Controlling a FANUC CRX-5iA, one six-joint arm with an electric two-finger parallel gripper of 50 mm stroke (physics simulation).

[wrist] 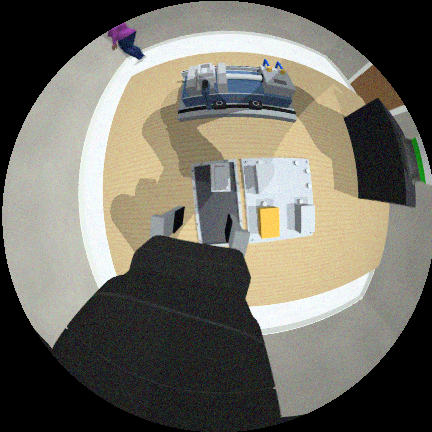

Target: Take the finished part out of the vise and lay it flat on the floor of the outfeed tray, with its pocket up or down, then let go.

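Frame: origin at the arm's base, x right, y ahead, z up, level; millimetres.
Seen in the pictures: gripper, between the fingertips: (204,218).
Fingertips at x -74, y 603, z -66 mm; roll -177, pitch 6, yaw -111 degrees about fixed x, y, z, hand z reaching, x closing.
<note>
A point is followed by its place in that frame.
The finished part (220,177) {x -14, y 582, z -198 mm} is a light grey rectangular block with a pocket. It lies flat, pocket up, on the dark floor of the outfeed tray (212,207) {x -72, y 613, z -218 mm}, at the end nearer the vise. My gripper (204,218) {x -74, y 603, z -66 mm} is open and empty. Its fingers stand wide apart above the lower end of the tray, one over its left side and one over its right side, apart from the part. The blue and grey vise (237,90) {x 185, y 502, z -164 mm} stands at the top of the view. A light grey squarish shape shows at its left jaws, too small to identify surely.
Right of the tray is a light grey plate (282,197) {x -77, y 454, z -216 mm} with a yellow block (269,222) {x -119, y 502, z -180 mm}, a grey block (307,218) {x -127, y 412, z -180 mm}, and small round pins. A large black object (377,155) {x 7, y 134, z -106 mm} stands at the right. A person (124,36) is at the upper left, beyond the table.
</note>
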